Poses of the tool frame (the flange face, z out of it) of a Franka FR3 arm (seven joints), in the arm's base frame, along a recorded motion.
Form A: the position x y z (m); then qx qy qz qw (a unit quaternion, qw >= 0).
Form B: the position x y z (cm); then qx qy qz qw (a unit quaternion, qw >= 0). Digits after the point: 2 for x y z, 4 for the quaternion.
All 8 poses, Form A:
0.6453, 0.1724, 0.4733, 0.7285, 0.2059, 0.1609, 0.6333
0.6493, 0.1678, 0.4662, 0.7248, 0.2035, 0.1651, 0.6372
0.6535, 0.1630, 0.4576, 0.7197, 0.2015, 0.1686, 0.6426
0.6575, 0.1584, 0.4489, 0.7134, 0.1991, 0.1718, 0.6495
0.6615, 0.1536, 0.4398, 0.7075, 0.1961, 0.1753, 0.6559
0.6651, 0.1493, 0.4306, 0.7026, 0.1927, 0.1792, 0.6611
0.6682, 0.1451, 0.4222, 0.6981, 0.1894, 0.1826, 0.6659
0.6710, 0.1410, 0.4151, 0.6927, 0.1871, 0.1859, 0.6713
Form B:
64.53, 17.24, 47.33, 0.7285, 0.2059, 0.1609, 0.6333
64.93, 16.78, 46.62, 0.7248, 0.2035, 0.1651, 0.6372
65.35, 16.30, 45.76, 0.7197, 0.2015, 0.1686, 0.6426
65.75, 15.84, 44.89, 0.7134, 0.1991, 0.1718, 0.6495
66.15, 15.36, 43.98, 0.7075, 0.1961, 0.1753, 0.6559
66.51, 14.93, 43.06, 0.7026, 0.1927, 0.1792, 0.6611
66.82, 14.51, 42.22, 0.6981, 0.1894, 0.1826, 0.6659
67.10, 14.10, 41.51, 0.6927, 0.1871, 0.1859, 0.6713

